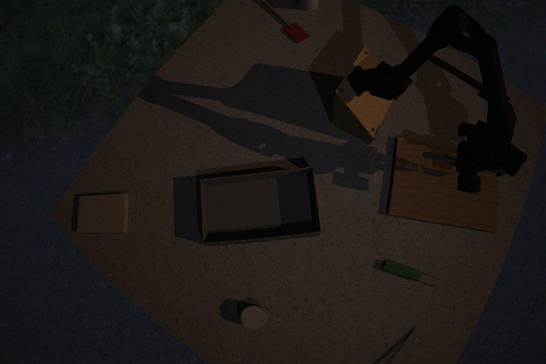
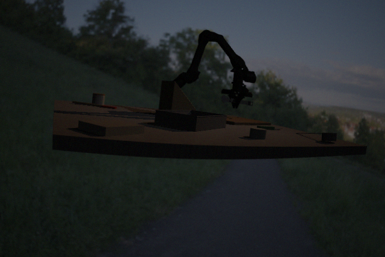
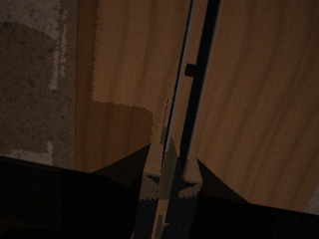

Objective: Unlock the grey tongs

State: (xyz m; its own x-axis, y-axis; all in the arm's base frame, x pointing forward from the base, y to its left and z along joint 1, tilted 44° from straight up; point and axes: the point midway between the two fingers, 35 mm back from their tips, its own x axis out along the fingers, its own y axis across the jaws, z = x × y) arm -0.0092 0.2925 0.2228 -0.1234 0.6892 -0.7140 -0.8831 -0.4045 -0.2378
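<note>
The wooden board lies 30 mm ahead of my gripper tip, 10 mm to the left of it and 70 mm below it. From my gripper tip the other things lie so: roasting tin 420 mm ahead, 380 mm to the right, 50 mm below; red spatula 150 mm behind, 760 mm to the right, 70 mm below; tan block 760 mm ahead, 740 mm to the right, 60 mm below.
</note>
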